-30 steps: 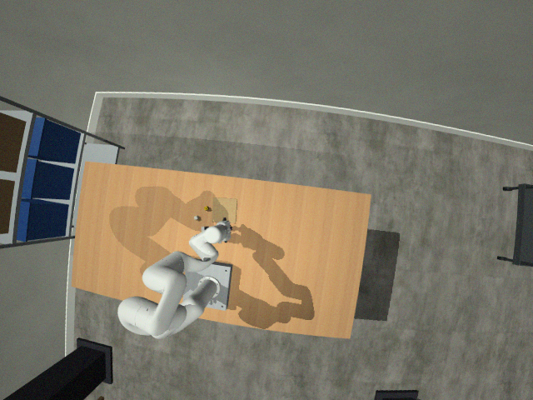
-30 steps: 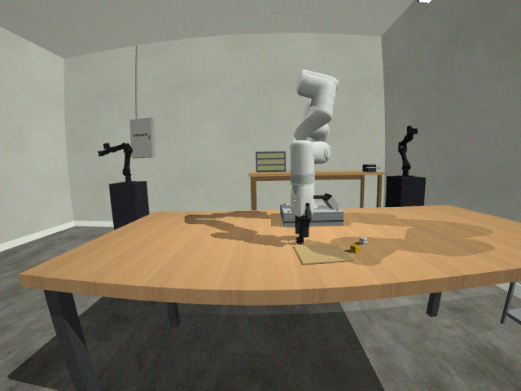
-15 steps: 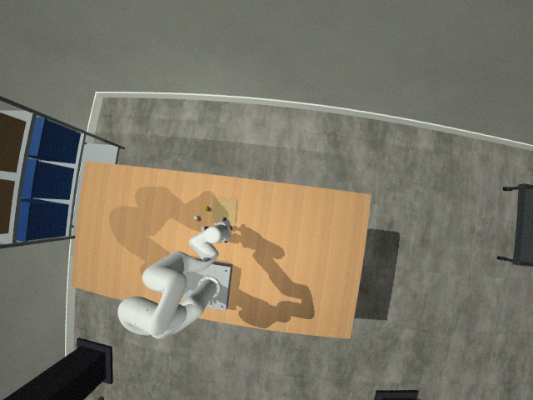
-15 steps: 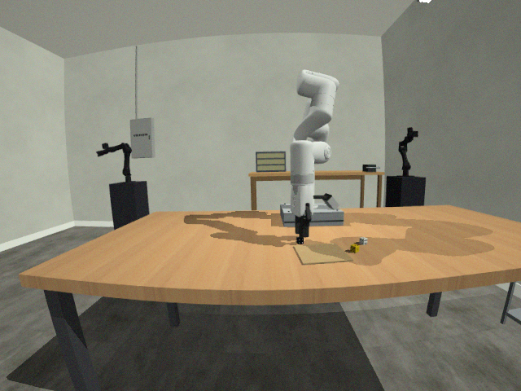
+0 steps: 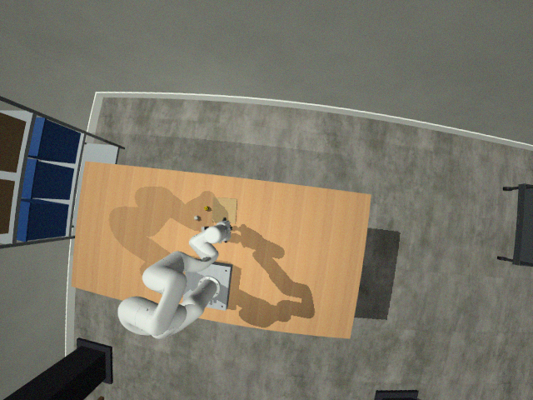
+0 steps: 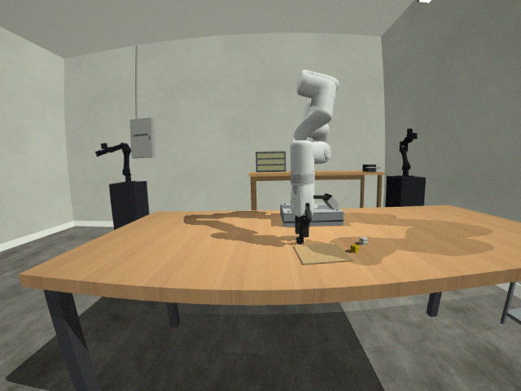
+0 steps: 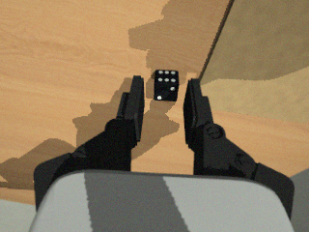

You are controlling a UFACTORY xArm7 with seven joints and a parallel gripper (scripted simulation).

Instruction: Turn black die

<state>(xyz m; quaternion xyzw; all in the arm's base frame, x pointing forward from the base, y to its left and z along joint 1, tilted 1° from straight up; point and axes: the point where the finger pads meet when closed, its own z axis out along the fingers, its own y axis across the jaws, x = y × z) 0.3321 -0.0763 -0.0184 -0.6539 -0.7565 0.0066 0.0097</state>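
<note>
Now: hand 1 cm to the left of the black die and 4 cm above it. From my hand the other things lie so: yellow die 10 cm ahead, 14 cm to the left, 4 cm below; then white die 4 cm ahead, 20 cm to the left, 4 cm below; then tan mat 10 cm ahead, 4 cm to the left, 4 cm below.
</note>
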